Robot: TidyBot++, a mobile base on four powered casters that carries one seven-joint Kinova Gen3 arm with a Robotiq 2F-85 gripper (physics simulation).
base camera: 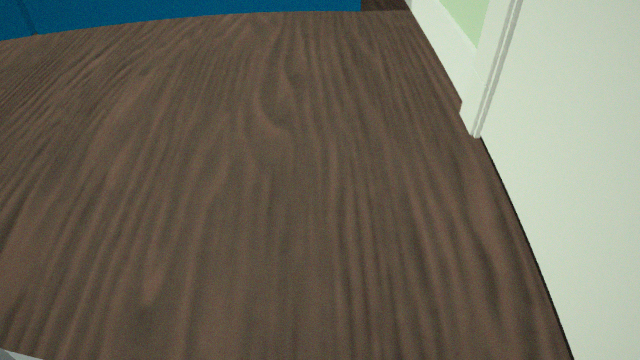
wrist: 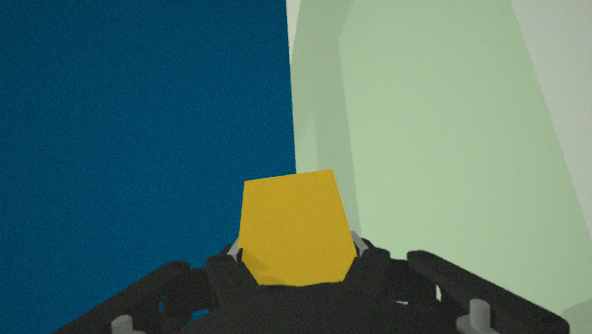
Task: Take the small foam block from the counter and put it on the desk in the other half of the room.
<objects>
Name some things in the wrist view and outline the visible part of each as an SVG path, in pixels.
My gripper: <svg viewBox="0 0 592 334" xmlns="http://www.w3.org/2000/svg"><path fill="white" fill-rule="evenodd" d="M570 325L559 315L433 253L424 250L407 252L407 260L392 259L388 250L375 247L369 240L360 238L355 231L350 231L358 257L354 258L343 281L306 286L259 285L244 262L241 262L243 248L238 248L238 237L235 243L225 246L220 254L209 257L206 260L205 267L190 269L189 262L179 260L164 264L52 334L570 334ZM209 309L209 313L189 323L192 319L192 312ZM436 285L438 286L441 293L441 301L438 300L436 296Z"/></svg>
A yellow foam block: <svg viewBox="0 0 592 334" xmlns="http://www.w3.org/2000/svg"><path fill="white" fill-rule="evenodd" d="M332 169L244 181L238 248L243 248L241 262L244 262L259 285L306 286L344 280L354 258L358 256Z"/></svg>
</objects>
